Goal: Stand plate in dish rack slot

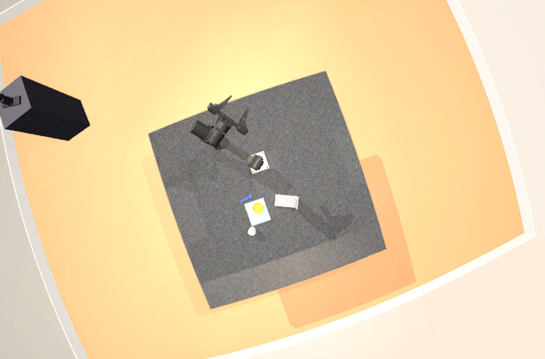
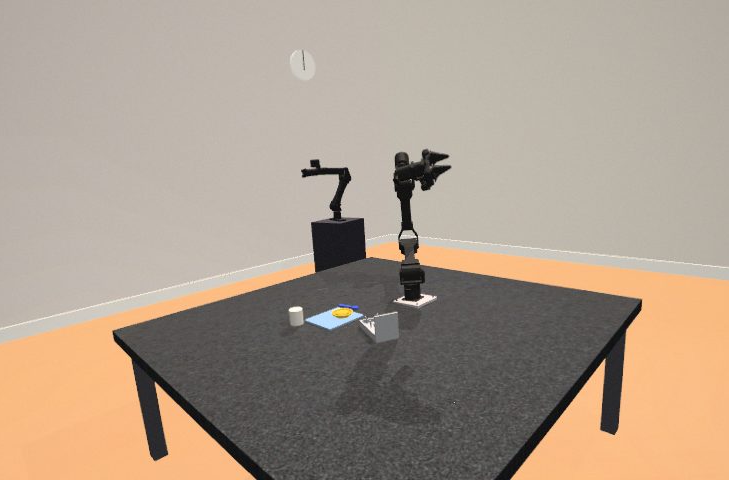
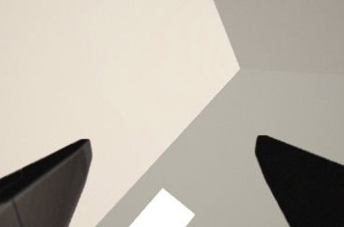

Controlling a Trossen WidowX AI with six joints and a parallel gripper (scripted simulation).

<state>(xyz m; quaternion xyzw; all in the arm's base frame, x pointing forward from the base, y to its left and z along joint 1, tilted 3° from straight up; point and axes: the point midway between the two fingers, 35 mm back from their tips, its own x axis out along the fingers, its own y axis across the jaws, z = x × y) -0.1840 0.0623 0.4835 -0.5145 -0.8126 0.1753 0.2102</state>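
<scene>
The yellow plate lies 48 cm below my gripper tip, 46 cm ahead of it and 20 cm to the right of it. The rest, counted from my gripper tip: white cup: 57 cm ahead, 48 cm below, 31 cm to the right; light blue mat: 50 cm below, 48 cm ahead, 22 cm to the right; dish rack: 50 cm ahead, 48 cm below, 2 cm to the right.
</scene>
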